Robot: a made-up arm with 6 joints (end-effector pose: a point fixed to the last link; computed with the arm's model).
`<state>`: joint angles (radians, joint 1 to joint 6).
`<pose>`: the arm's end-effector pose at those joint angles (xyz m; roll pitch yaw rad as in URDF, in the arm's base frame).
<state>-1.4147 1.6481 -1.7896 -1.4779 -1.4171 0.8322</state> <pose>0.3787 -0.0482 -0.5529 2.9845 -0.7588 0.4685</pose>
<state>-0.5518 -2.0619 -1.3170 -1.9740 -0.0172 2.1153</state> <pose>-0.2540 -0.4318 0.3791 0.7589 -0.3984 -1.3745</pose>
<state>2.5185 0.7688 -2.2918 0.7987 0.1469 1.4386</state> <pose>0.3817 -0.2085 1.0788 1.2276 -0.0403 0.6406</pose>
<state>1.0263 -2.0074 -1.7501 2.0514 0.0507 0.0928</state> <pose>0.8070 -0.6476 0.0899 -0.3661 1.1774 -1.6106</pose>
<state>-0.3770 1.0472 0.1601 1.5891 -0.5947 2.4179</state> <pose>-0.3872 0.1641 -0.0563 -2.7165 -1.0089 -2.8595</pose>
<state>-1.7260 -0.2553 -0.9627 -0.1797 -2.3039 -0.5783</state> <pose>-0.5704 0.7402 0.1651 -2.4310 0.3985 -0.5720</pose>
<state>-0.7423 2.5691 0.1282 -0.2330 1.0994 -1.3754</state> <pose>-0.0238 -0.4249 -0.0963 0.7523 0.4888 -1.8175</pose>
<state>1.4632 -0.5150 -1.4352 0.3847 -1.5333 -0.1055</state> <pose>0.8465 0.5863 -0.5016 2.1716 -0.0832 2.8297</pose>
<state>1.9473 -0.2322 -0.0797 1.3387 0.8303 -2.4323</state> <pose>0.4684 0.0442 -0.1600 -1.8669 0.2358 -0.8815</pose>
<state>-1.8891 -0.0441 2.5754 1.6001 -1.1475 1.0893</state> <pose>-0.2624 -0.4037 -0.4282 -2.7837 1.0478 1.8655</pose>
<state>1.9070 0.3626 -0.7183 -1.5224 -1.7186 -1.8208</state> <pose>-0.0419 -0.2215 0.5723 2.1067 0.5061 0.5807</pose>
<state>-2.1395 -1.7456 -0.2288 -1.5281 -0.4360 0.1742</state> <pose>0.4452 0.0412 0.4827 2.4287 1.1178 2.5449</pose>
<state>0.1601 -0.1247 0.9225 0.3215 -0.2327 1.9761</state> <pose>-0.3784 0.2238 0.2028 0.0883 -1.2508 0.4309</pose>
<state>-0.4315 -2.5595 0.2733 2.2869 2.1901 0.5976</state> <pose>-0.3340 -0.1725 -0.4462 1.9647 0.1222 -1.9420</pose>
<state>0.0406 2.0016 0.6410 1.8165 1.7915 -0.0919</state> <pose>0.1384 -0.2956 -0.4125 2.4139 -0.2545 -0.1719</pose>
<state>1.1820 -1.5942 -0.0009 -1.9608 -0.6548 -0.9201</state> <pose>0.0620 0.2535 0.1892 0.0327 -0.1234 -0.7397</pose>
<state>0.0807 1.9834 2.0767 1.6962 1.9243 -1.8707</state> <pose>0.3649 -0.3349 -0.0273 -1.1413 -0.5595 -2.5382</pose>
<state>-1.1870 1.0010 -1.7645 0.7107 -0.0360 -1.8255</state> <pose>-0.4165 0.3160 -0.4713 -1.8394 0.3406 -1.4028</pose>
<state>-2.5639 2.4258 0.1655 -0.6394 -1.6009 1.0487</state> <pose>-0.8720 -0.9586 0.0912 2.1852 -0.3862 -1.2931</pose>
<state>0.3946 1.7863 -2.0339 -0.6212 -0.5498 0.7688</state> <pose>1.1522 -0.0655 0.0330 1.8415 -0.4551 1.6912</pose>
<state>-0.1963 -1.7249 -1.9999 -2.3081 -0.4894 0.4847</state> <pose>0.0652 -0.9013 0.1440 1.2527 0.7954 -0.0980</pose>
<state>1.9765 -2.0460 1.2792 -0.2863 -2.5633 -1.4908</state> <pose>0.7560 -0.7781 0.0171 1.0709 0.0052 1.9171</pose>
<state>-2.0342 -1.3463 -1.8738 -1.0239 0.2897 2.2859</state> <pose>0.0337 -0.1797 0.8962 0.4041 -0.9571 -2.3224</pose>
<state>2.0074 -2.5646 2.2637 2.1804 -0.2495 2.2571</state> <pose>0.1784 0.0484 0.3651 -0.3058 -0.2449 0.9166</pose>
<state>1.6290 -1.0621 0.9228 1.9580 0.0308 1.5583</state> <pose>0.0478 -0.3970 0.4299 0.0270 -0.3471 2.2698</pose>
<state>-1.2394 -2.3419 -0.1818 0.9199 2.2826 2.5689</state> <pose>-0.3224 -0.7263 -0.2403 2.6846 0.9655 1.7836</pose>
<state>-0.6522 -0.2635 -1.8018 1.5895 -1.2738 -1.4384</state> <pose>-0.6635 0.1252 -0.7191 -1.5083 -0.8774 0.2558</pose>
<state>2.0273 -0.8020 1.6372 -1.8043 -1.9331 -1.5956</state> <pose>0.8211 -0.4138 0.4004 -0.9869 0.2881 2.6360</pose>
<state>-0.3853 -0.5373 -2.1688 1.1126 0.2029 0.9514</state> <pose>-0.4203 -0.2703 -0.7676 -2.1619 -0.2690 -3.0702</pose>
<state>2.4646 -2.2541 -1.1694 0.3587 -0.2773 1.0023</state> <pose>0.4956 -1.0247 0.7690 -0.1873 0.5439 -2.1711</pose>
